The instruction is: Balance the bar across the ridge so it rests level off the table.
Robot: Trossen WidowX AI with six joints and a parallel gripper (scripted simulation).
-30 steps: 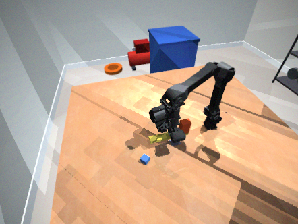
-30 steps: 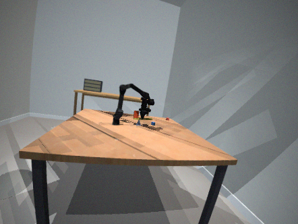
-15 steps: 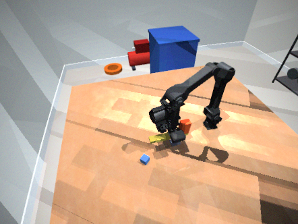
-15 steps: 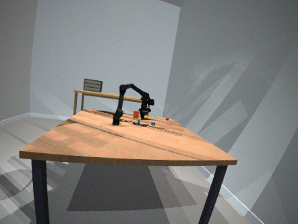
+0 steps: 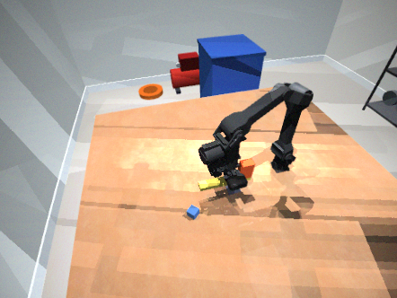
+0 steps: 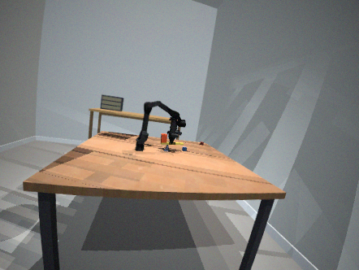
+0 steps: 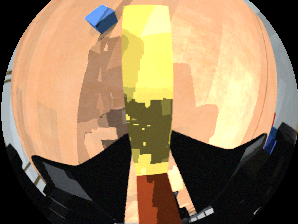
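Now: the dark ridge 40 mm below my gripper tip and 30 mm behind it. From my gripper tip the other things lie so: small red piece: 470 mm ahead, 440 mm to the left, 50 mm below; small blue cube: 150 mm ahead, 70 mm to the left, 50 mm below.
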